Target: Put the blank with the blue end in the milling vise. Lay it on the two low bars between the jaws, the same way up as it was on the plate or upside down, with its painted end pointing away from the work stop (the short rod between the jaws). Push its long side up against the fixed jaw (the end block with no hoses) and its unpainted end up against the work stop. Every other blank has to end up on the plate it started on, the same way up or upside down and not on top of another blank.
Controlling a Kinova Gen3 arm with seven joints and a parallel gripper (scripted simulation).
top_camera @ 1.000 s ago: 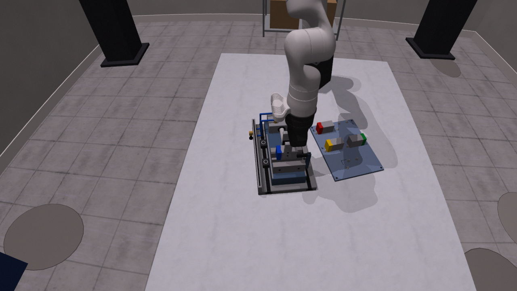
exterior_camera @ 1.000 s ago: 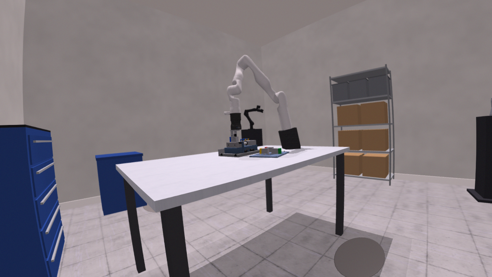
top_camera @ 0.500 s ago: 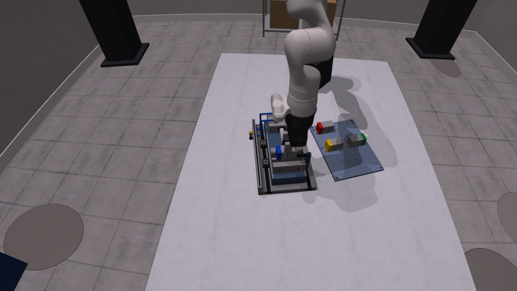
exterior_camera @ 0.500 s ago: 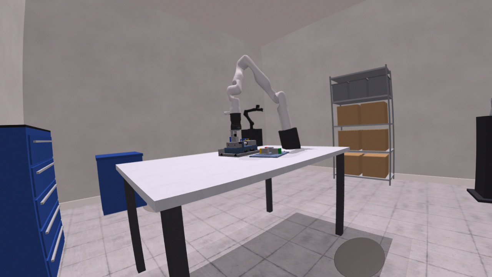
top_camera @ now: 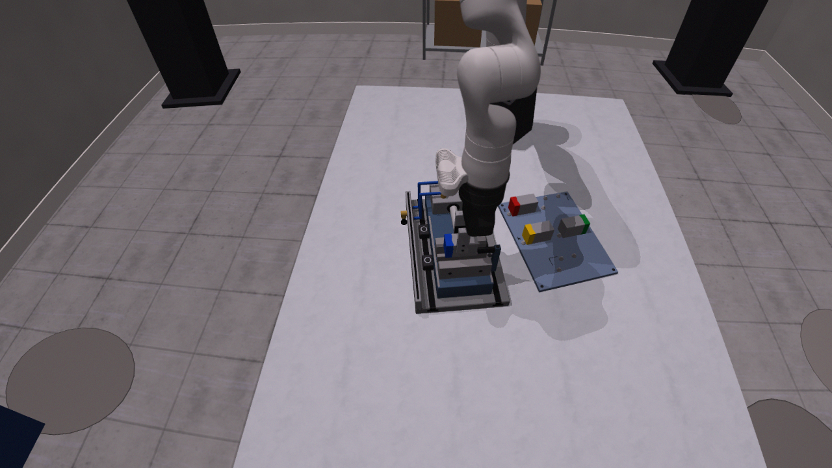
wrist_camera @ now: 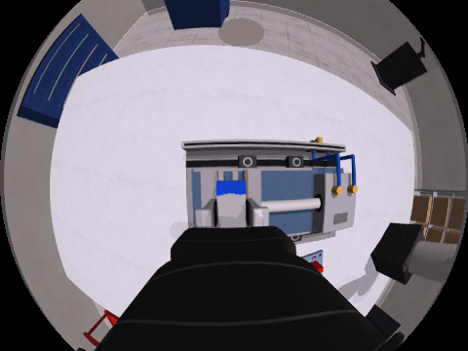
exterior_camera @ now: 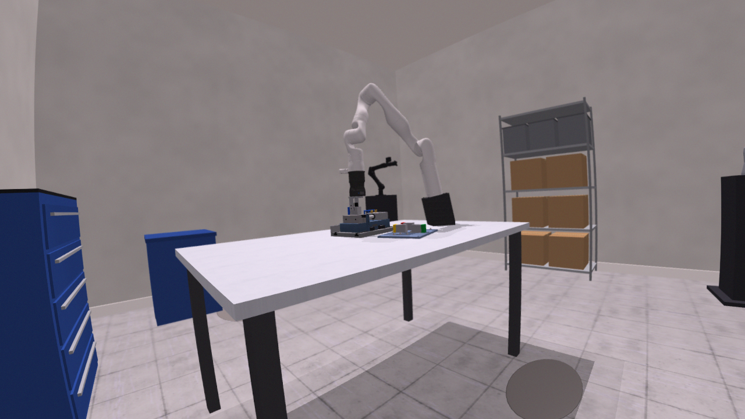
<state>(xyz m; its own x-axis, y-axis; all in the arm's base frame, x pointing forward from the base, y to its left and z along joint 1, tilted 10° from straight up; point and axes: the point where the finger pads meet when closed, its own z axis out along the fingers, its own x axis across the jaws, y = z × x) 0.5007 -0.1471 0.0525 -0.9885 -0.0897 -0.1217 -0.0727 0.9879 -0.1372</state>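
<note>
The blue-ended blank lies 2 cm below my hand. Also, from my hand: vise base rail: 10 cm below, 9 cm to the right, 7 cm behind; work stop rod: 5 cm to the left, 5 cm below, 1 cm behind; fixed jaw: 6 cm below, 3 cm ahead, 1 cm to the left.
</note>
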